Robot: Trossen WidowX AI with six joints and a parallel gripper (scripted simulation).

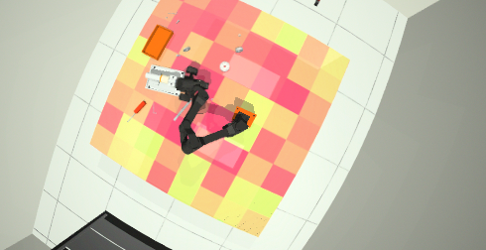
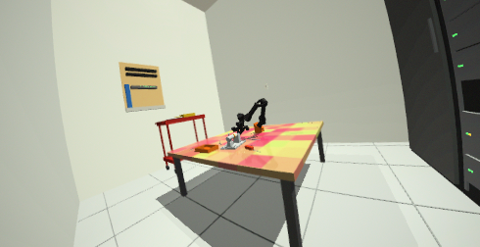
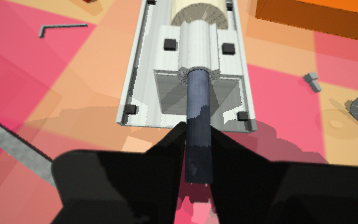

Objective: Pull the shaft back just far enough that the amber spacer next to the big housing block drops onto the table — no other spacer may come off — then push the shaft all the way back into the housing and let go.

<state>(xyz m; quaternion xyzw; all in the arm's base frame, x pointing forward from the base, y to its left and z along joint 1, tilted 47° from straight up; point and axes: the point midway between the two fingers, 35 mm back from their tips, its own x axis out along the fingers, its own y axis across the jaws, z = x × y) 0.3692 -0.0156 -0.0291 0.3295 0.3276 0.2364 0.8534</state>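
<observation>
Right now the dark blue-grey shaft is 60 mm ahead of my gripper tip, 20 mm above it and 10 mm to the left of it. The rest, counted from my gripper tip: amber spacer 110 mm ahead, 20 mm to the left, 20 mm above; then cream spacer 70 mm ahead, 20 mm above, 10 mm to the left; then grey flat bar 140 mm to the left, 50 mm below, 50 mm behind.
</observation>
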